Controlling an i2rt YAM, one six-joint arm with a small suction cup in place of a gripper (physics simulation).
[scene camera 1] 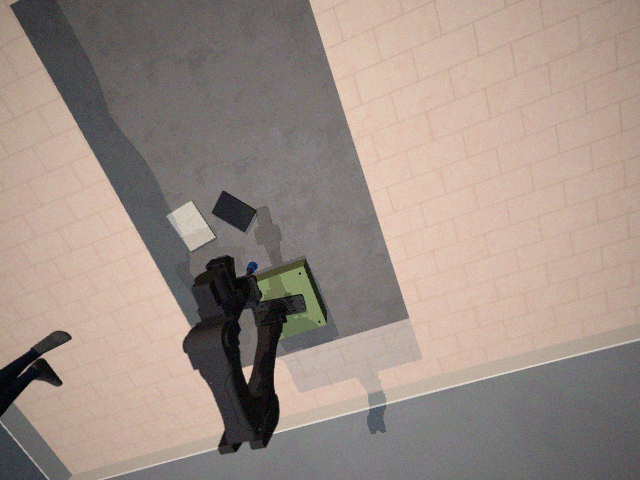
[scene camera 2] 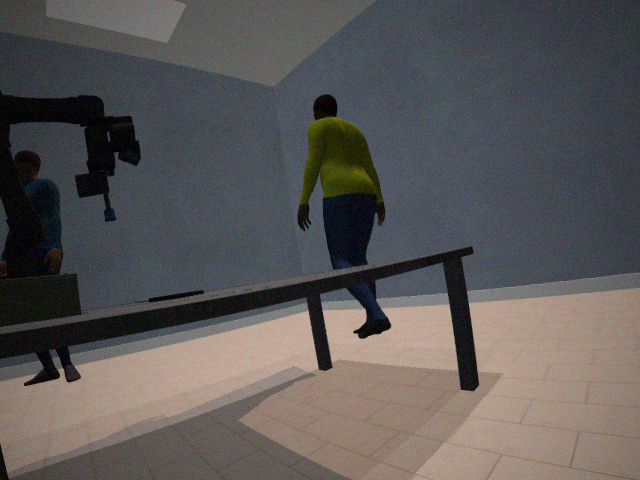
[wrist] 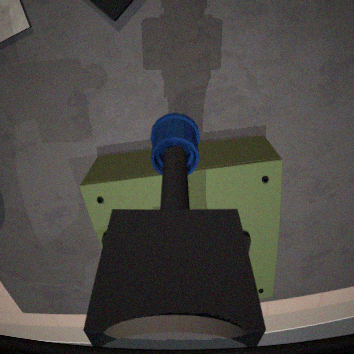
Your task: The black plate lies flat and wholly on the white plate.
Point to a black plate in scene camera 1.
At 228, 208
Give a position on my suction cup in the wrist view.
170, 126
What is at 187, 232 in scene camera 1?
A white plate.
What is my suction cup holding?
Nothing.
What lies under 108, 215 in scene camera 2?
My suction cup.
